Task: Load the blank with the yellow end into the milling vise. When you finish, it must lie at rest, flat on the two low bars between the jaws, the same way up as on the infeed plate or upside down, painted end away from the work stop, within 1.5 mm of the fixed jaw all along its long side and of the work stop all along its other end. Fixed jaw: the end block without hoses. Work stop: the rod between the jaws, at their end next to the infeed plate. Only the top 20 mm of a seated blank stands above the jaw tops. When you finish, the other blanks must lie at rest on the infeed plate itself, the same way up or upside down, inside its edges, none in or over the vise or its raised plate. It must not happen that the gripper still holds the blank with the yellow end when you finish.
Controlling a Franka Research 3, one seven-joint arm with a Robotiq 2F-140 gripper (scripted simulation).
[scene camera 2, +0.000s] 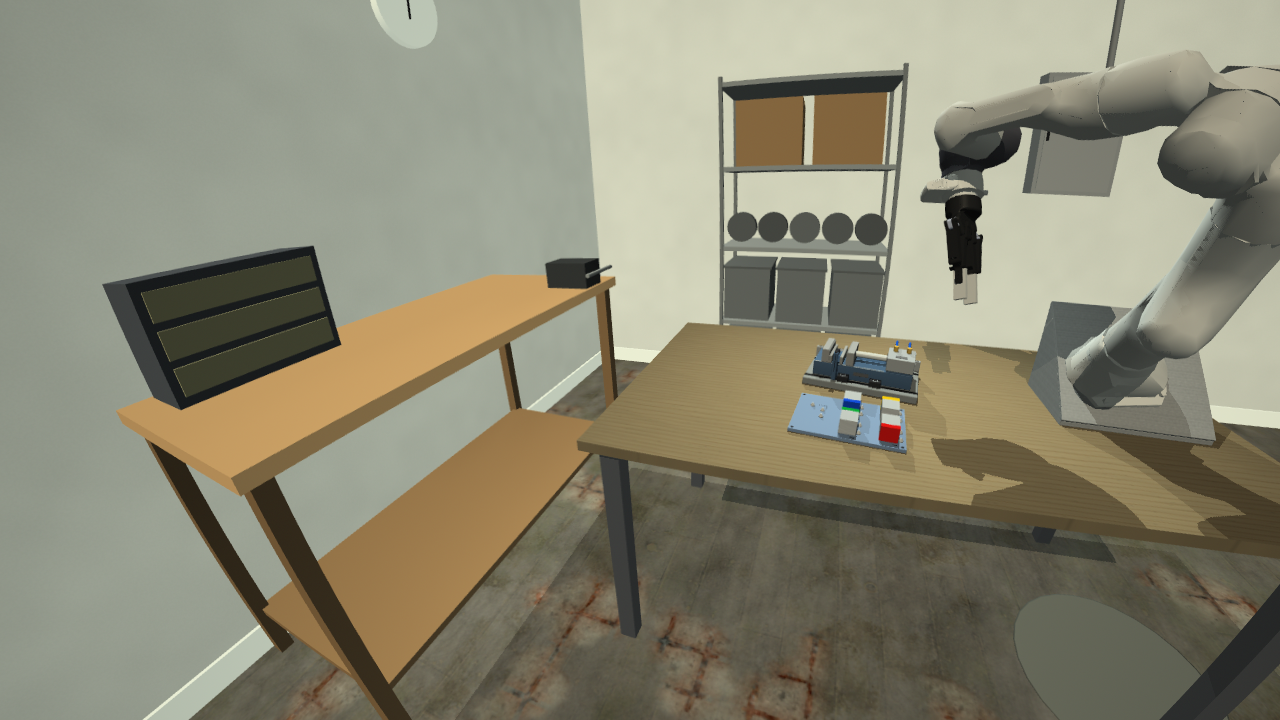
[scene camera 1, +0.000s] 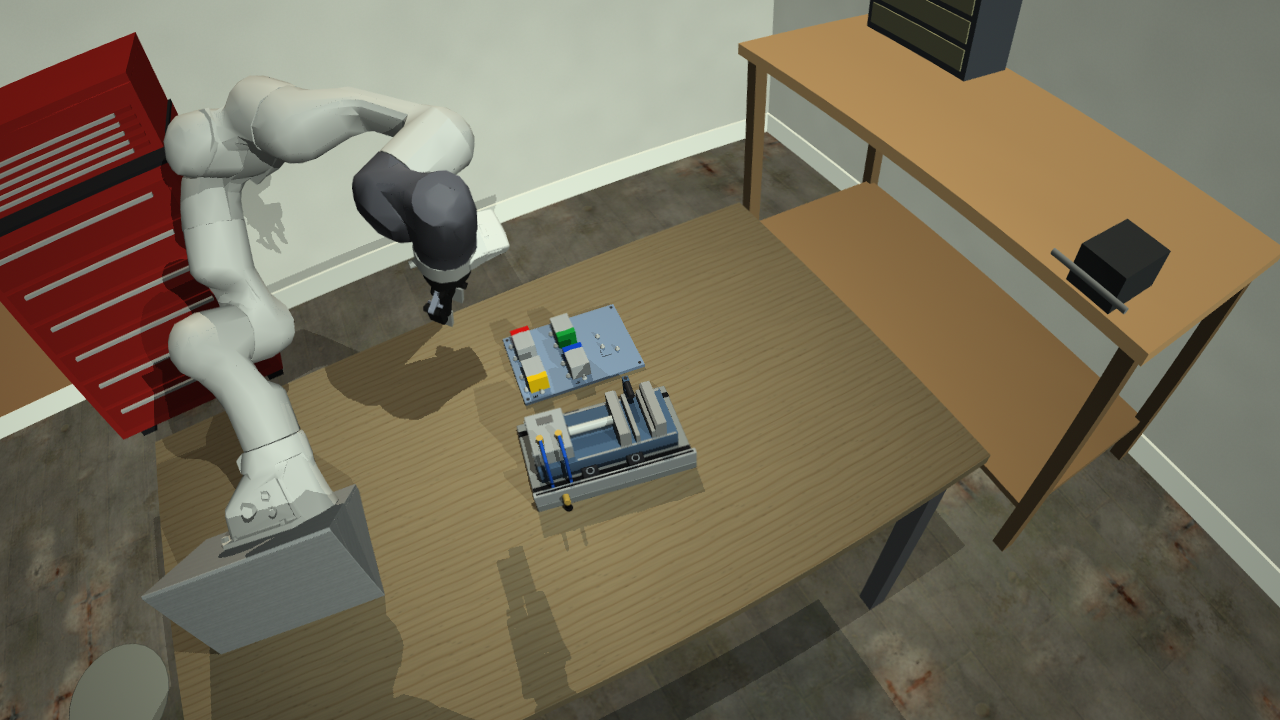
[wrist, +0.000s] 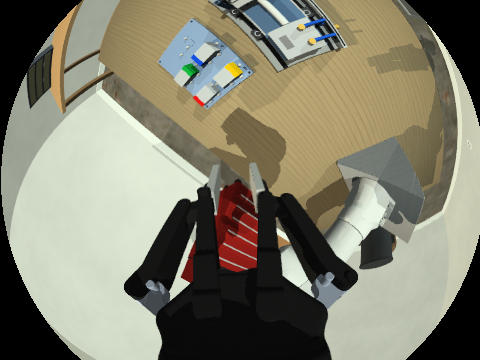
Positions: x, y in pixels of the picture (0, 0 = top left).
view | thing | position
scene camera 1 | gripper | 451, 310
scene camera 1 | blue-ended blank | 577, 362
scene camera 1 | hosed end block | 551, 445
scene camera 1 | fixed jaw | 649, 397
